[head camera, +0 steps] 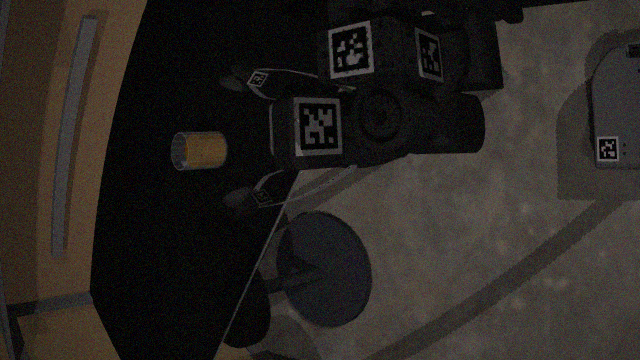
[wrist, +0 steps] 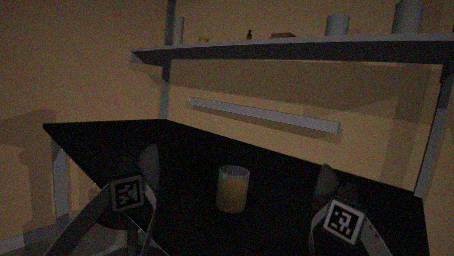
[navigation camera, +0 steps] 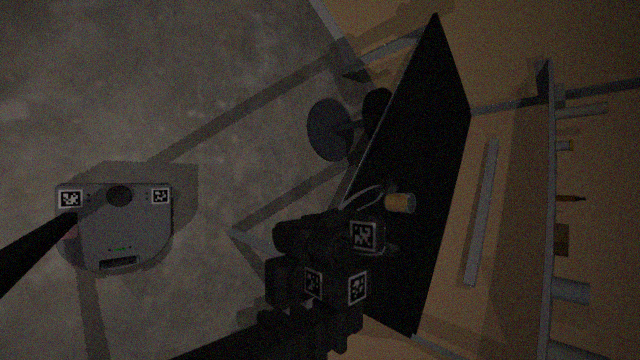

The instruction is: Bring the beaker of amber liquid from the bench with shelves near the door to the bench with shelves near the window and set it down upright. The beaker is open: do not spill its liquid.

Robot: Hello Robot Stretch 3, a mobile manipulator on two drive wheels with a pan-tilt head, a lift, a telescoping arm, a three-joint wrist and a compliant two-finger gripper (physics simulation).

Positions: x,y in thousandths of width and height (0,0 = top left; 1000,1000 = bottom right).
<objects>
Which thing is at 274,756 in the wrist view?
The gripper.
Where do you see a beaker of amber liquid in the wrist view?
At 514,705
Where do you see a beaker of amber liquid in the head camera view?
298,418
</objects>
